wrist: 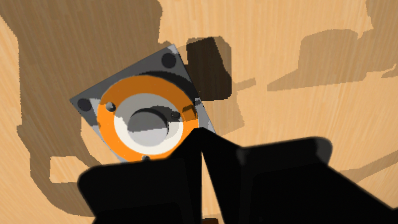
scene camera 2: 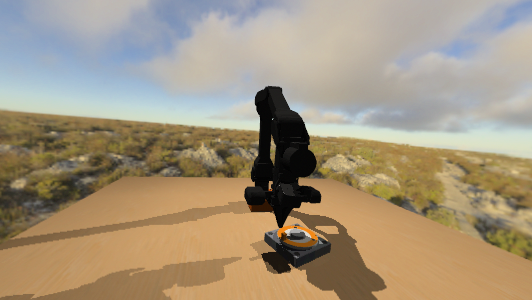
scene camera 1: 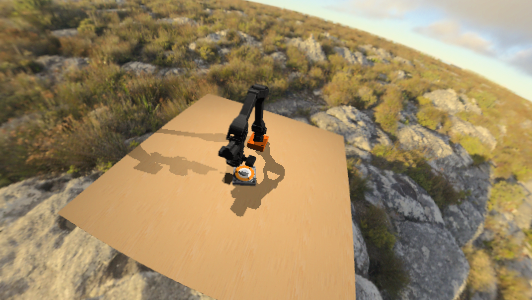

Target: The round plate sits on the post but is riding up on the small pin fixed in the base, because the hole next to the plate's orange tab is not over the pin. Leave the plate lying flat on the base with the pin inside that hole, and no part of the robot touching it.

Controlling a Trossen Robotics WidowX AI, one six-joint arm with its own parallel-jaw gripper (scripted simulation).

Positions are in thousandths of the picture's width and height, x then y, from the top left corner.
Labels:
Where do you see a square grey base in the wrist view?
421, 283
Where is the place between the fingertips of the gripper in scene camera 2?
At 527, 758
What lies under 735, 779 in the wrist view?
The gripper.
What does the gripper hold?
Nothing.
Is the gripper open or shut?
Shut.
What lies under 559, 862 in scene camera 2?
A square grey base.

